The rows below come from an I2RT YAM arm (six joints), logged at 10 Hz.
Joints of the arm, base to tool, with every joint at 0 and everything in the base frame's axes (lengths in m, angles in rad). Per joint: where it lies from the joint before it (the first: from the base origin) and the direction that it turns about. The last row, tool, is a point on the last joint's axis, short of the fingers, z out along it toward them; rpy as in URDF.
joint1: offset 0 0 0.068 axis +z
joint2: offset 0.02 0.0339 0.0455 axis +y
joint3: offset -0.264 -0.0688 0 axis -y
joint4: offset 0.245 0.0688 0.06 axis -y
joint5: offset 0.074 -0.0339 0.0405 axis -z
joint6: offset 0.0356 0 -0.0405 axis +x
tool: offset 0 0 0 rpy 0 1.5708 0
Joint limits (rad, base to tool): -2.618..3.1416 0..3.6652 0..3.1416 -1.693..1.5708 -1.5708..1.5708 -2.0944..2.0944
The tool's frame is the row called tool.
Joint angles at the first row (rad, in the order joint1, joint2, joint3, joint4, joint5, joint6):
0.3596 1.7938 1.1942 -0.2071 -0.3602 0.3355
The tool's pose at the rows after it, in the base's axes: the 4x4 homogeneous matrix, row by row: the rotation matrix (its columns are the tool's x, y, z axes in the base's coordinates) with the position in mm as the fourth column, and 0 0 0 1 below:
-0.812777 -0.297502 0.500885 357.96; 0.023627 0.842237 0.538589 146.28; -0.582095 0.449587 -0.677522 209.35; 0 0 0 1
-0.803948 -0.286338 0.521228 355.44; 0.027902 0.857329 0.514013 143.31; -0.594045 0.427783 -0.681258 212.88; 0 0 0 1
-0.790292 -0.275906 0.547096 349.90; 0.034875 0.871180 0.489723 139.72; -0.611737 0.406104 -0.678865 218.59; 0 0 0 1
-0.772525 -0.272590 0.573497 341.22; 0.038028 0.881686 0.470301 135.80; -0.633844 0.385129 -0.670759 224.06; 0 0 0 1
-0.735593 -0.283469 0.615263 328.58; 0.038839 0.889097 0.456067 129.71; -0.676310 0.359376 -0.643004 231.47; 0 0 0 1
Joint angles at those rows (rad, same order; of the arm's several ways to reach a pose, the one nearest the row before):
0.3576 1.7775 1.1923 -0.2150 -0.3354 0.3307
0.3553 1.7586 1.1837 -0.2207 -0.3053 0.3264
0.3545 1.7246 1.1639 -0.2217 -0.2728 0.3245
0.3554 1.6788 1.1290 -0.2133 -0.2438 0.3191
0.3544 1.6095 1.0707 -0.1797 -0.2159 0.3032

